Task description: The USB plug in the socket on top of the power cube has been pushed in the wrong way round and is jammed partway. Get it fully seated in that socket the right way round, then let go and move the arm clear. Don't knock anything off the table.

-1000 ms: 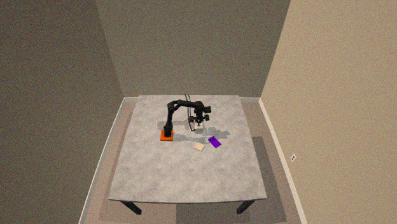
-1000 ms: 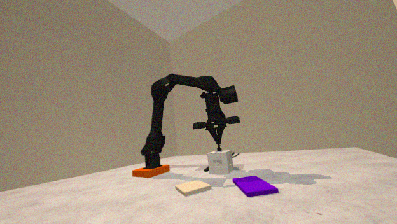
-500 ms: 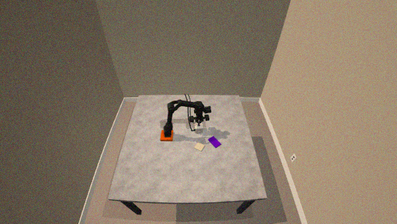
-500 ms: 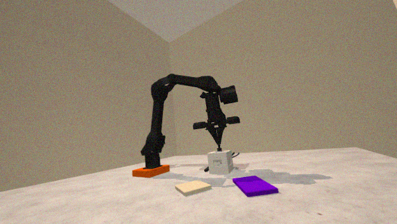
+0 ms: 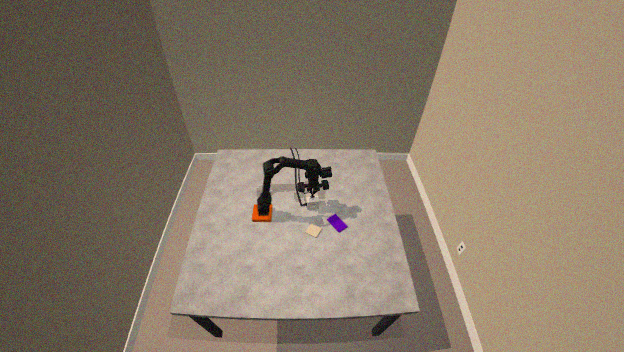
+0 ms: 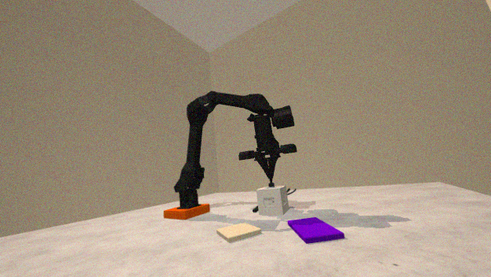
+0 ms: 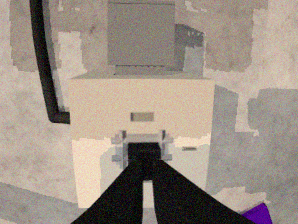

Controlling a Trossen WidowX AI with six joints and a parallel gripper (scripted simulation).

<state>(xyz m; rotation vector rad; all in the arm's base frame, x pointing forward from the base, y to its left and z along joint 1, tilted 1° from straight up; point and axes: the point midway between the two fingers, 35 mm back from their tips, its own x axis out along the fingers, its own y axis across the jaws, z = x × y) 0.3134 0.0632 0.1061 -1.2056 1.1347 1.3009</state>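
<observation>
Now: the black USB plug 20 mm below my gripper tip. Round my gripper tip: beige flat tile: 10 mm behind, 210 mm to the right, 100 mm below; then purple flat tile: 140 mm ahead, 160 mm to the right, 100 mm below.
</observation>
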